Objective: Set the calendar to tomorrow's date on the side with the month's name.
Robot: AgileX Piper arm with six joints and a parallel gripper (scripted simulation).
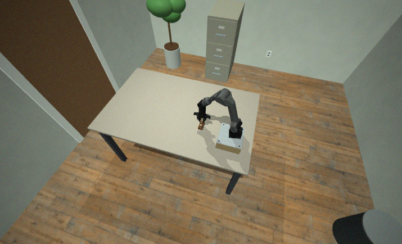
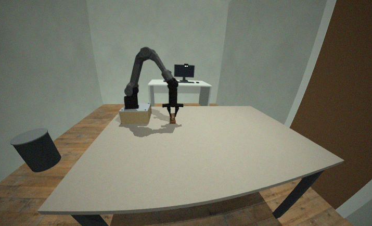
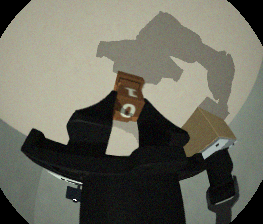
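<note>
My gripper is now 2 cm to the right of the brown tray and 5 cm above it. The rest, counted from my hand: wooden digit cube right at my hand.
</note>
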